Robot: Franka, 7 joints.
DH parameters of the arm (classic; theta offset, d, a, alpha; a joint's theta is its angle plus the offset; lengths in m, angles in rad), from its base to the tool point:
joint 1: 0 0.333 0 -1.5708
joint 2: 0 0 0 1.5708
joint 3: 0 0.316 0.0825 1.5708
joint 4: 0 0 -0.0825 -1.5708
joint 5: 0 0.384 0 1.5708
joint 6: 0 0 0.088 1.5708
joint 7: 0 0.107 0 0
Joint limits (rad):
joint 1: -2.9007..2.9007
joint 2: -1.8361..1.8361
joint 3: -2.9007..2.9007
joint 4: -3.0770..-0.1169
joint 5: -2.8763..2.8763
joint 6: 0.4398..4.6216
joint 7: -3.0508..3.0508
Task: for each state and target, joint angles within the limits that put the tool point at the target. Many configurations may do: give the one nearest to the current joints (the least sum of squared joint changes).
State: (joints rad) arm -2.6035 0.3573 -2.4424 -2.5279 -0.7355 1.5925 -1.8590
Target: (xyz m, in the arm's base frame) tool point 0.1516 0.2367 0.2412
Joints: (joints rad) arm -2.5923 0.1477 -2.4169 -2.7720 -0.6896 1.6245 -1.8590
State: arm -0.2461 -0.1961 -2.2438 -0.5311 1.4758 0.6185 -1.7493
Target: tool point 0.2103 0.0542 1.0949
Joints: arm 0.4794 0.1432 -1.8873 -0.1169 1.9092 1.4396 -1.7493
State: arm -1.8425 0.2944 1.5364 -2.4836 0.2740 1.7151 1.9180
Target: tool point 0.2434 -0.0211 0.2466
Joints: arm -1.9517 0.3747 1.5803 -2.7156 0.2639 1.3567 1.9180
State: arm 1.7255 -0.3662 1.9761 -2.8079 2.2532 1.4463 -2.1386
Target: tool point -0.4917 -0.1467 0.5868
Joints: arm 1.4377 0.2178 1.9005 -2.2125 2.3426 1.1767 -2.1386
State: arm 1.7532 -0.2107 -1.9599 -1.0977 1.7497 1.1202 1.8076
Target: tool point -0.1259 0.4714 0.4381
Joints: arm 2.5922 0.2242 -1.1054 -2.0765 1.3888 0.8699 1.8076
